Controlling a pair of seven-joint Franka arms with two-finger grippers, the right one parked.
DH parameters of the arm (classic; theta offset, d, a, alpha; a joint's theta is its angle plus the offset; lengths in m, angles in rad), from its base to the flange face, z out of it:
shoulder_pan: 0 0.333 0 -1.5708
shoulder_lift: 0 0 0 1.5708
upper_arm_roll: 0 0.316 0.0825 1.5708
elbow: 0 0 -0.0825 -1.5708
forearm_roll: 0 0.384 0 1.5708
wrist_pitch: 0 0 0.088 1.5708
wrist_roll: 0 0.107 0 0
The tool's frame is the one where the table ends.
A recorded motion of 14 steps. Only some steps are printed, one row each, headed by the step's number.
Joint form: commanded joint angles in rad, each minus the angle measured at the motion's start. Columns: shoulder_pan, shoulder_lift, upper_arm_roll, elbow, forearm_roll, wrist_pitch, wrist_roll.
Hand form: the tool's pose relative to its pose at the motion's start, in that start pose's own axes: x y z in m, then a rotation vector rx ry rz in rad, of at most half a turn. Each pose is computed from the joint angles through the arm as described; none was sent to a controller.
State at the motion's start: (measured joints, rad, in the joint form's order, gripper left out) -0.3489 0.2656 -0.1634 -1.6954 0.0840 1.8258 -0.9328
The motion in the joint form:
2: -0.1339 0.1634 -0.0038 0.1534 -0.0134 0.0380 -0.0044
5: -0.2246 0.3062 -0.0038 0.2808 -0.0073 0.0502 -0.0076
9: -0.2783 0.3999 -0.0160 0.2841 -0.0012 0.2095 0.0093
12: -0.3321 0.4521 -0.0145 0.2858 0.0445 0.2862 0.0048
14: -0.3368 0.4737 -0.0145 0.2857 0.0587 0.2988 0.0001
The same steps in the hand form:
2: -0.0406 0.0901 0.0217 -0.0408 -0.0003 0.1232
5: -0.0720 0.1504 0.0532 -0.0427 -0.0060 0.2040
9: -0.1021 0.1930 0.1007 -0.1101 0.0198 0.2845
12: -0.1316 0.2167 0.1296 -0.1167 0.0643 0.3512
14: -0.1337 0.2197 0.1440 -0.1052 0.0678 0.3581

